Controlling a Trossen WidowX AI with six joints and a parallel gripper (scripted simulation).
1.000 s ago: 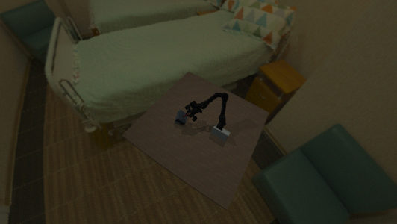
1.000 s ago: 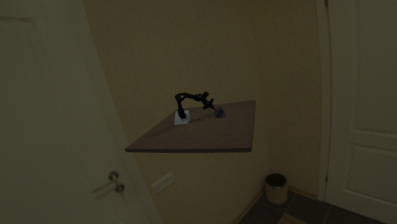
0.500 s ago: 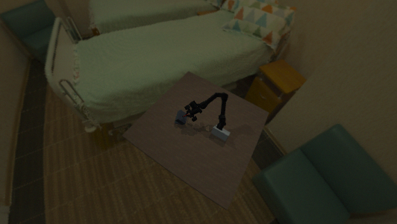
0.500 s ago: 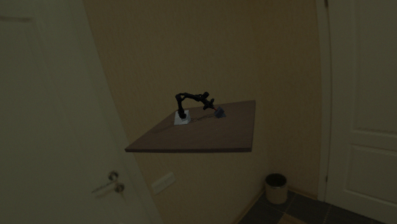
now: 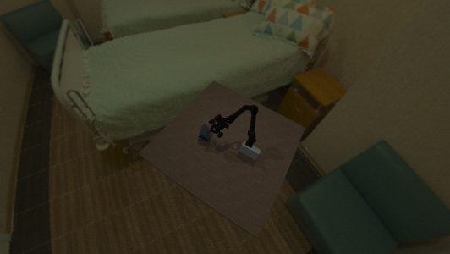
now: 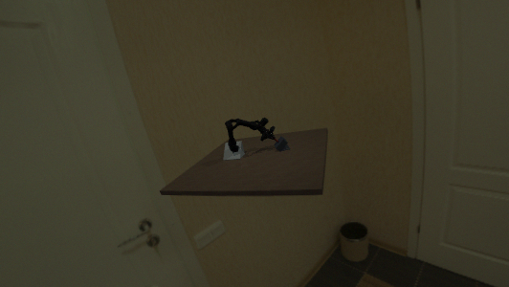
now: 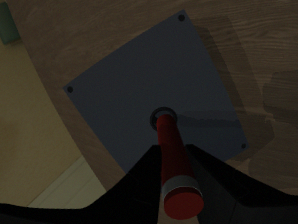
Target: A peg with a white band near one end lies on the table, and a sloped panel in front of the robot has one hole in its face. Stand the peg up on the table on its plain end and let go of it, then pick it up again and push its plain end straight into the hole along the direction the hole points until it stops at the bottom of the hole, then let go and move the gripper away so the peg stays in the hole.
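My gripper tip is now 50 mm short of the dark blue sloped panel, 20 mm to the right of it and 60 mm above it. Also, from my gripper tip: red peg: 10 mm behind, 10 mm above.
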